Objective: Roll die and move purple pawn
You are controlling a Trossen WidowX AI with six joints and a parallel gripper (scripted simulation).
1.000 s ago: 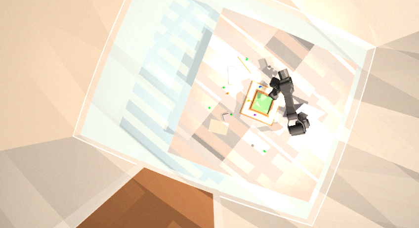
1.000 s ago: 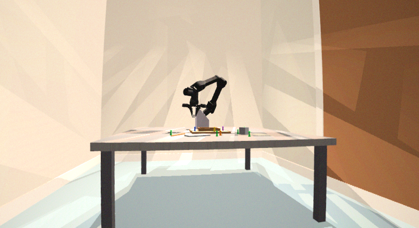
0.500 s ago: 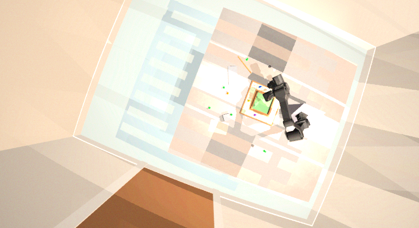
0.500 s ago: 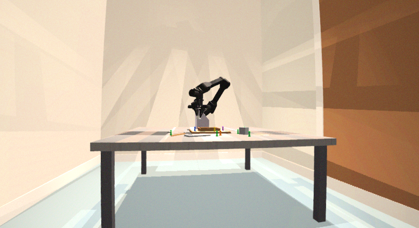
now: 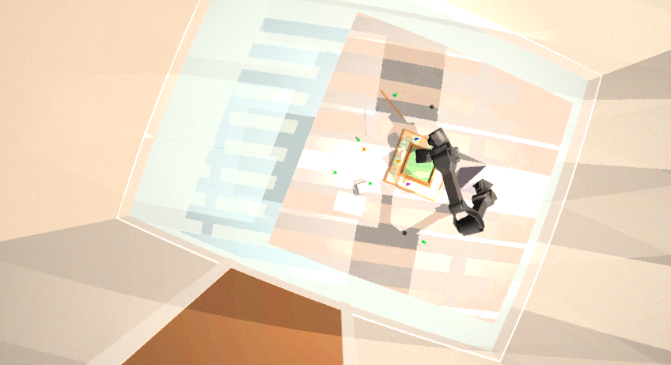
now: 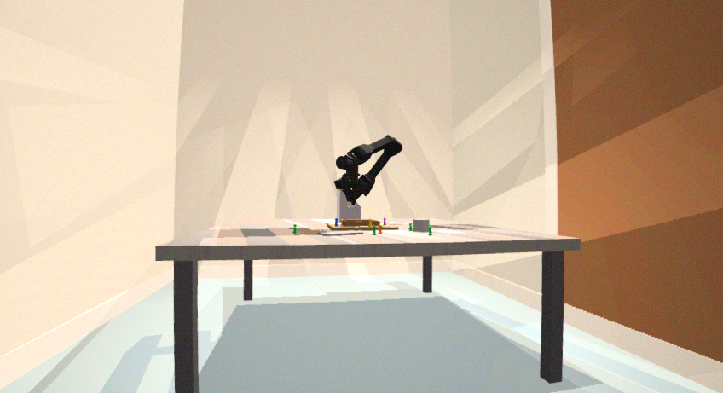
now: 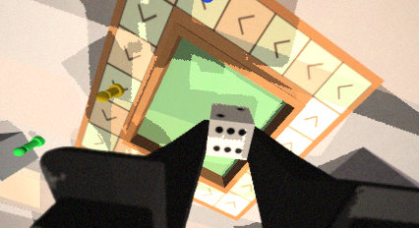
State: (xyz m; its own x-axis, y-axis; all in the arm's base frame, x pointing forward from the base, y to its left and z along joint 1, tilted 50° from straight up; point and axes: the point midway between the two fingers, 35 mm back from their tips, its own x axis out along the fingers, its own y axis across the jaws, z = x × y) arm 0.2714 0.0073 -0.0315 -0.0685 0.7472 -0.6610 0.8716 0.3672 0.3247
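The purple pawn lies 150 mm to the left of my gripper tip, 70 mm below it and 10 mm ahead of it. Also, from my gripper tip: blue pawn 70 mm to the right, 70 mm below, 70 mm ahead; then green tray 100 mm below, 40 mm to the left; then white die right at my gripper tip.
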